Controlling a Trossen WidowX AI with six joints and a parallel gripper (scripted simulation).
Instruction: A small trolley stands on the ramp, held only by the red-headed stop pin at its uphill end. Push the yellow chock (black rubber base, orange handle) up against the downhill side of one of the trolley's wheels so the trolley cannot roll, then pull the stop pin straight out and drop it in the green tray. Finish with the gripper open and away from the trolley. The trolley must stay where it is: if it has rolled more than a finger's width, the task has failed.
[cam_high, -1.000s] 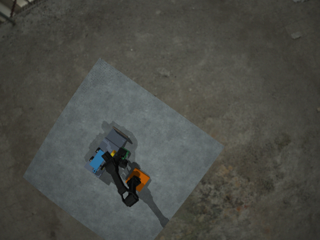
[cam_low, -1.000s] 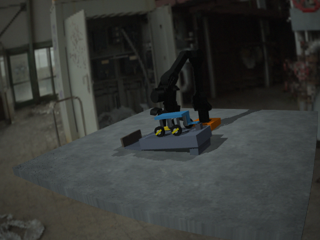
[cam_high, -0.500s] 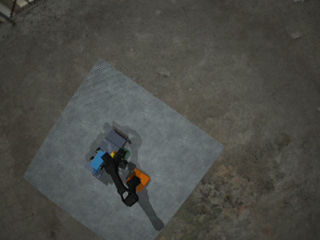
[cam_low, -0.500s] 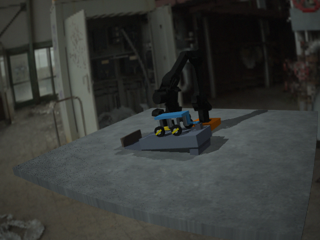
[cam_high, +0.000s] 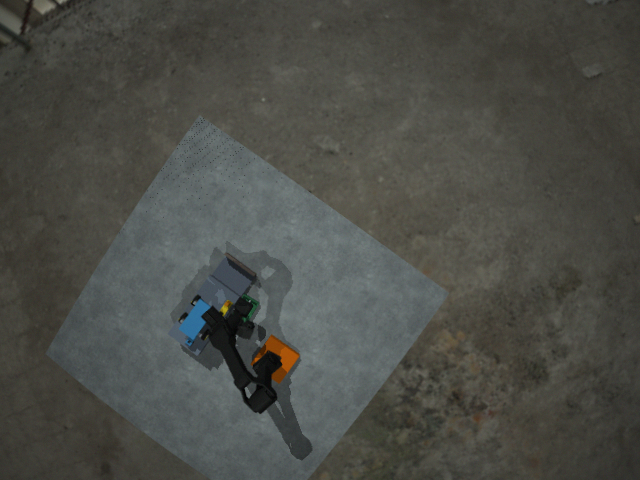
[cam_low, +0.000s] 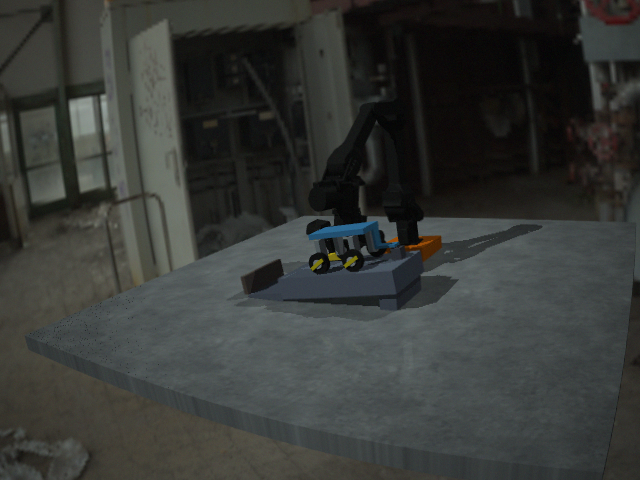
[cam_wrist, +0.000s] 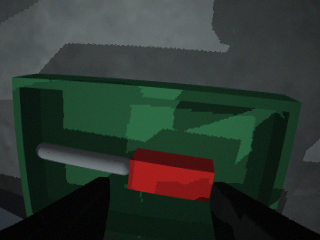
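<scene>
Right now the stop pin is 20 mm to the right of my gripper tip and 20 mm below it. The rest, counted from my gripper tip: brown end board: 100 mm ahead, 170 mm to the right; blue-topped trolley: 130 mm ahead, 80 mm to the left, 80 mm above; yellow chock: 60 mm ahead, 50 mm above.
</scene>
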